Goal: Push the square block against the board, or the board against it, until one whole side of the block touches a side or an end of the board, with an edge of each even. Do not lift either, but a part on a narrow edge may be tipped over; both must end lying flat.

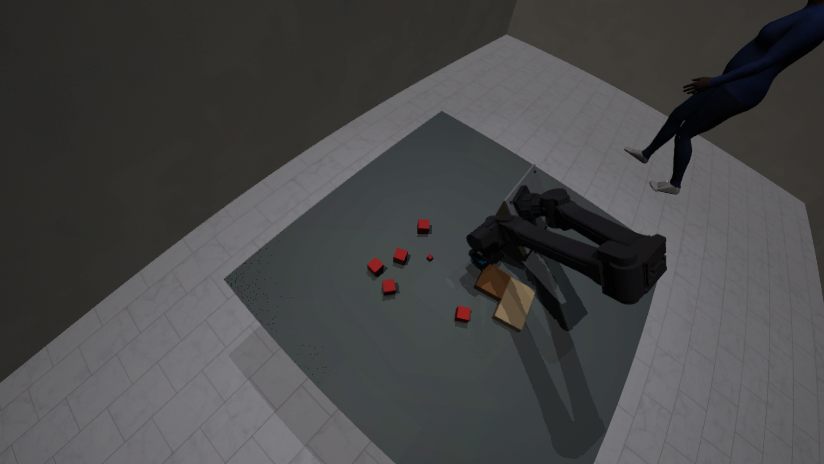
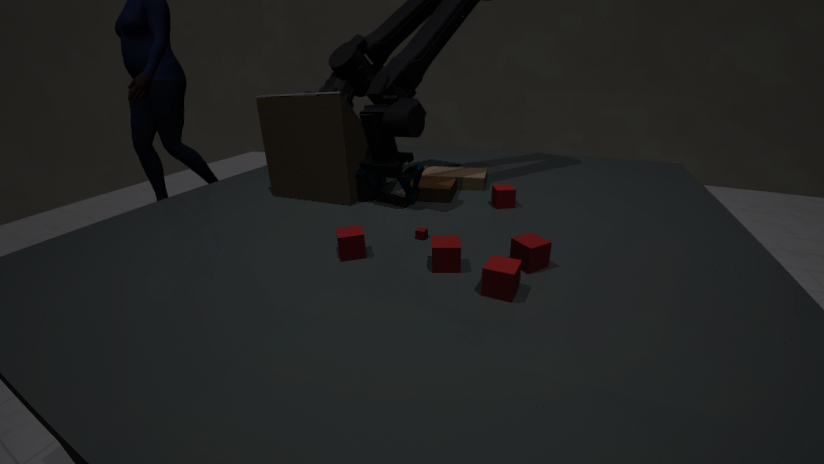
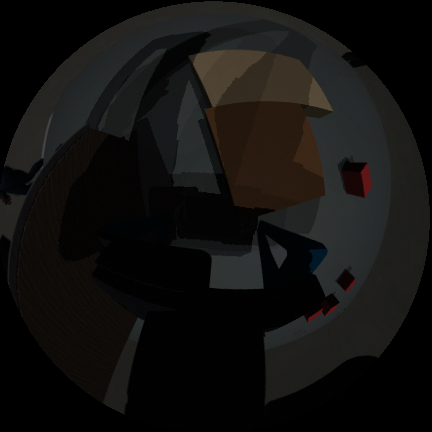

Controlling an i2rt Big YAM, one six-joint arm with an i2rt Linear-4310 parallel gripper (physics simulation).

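Frame: origin at the arm's base, x ahead, y left, z up, level; millimetres.
Seen in the pictures: gripper, fingertip midpoint: (image 1: 486, 260) (image 2: 396, 198) (image 3: 214, 221); arm's base, link origin: (image 1: 523, 205) (image 2: 328, 115).
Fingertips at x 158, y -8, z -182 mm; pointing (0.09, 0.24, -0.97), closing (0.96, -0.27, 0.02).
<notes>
Offsets run from my fingertips to a thing's top centre. Level surfaces: height alone.
The square block @[67 mm ahead, 59 mm left, 26 mm up] (image 1: 492, 281) (image 2: 436, 188) (image 3: 266, 157) is dark brown and lies flat on the dark table @[5 mm down] (image 1: 369, 357). The lighter tan board @[94 mm ahead, 163 mm left, 26 mm up] (image 1: 514, 304) (image 2: 464, 174) (image 3: 257, 76) lies flat right behind it. They sit side to side and look in contact. I cannot tell whether an edge of each is even. My gripper (image 1: 478, 260) (image 2: 393, 185) (image 3: 214, 221) is open and empty. It is down at table height, close against the side of the block that faces away from the board.
Several red cubes lie scattered: one near the block @[233 mm ahead, 28 mm left, 35 mm up] (image 1: 463, 313) (image 2: 502, 196) (image 3: 356, 179), others further out (image 1: 388, 285) (image 2: 500, 277), plus a tiny one @[119 mm ahead, 175 mm right, 11 mm up] (image 1: 429, 257) (image 2: 421, 233). A tall brown box (image 2: 305, 146) stands beside the arm. A person (image 1: 720, 98) (image 2: 152, 87) walks beyond the table.
</notes>
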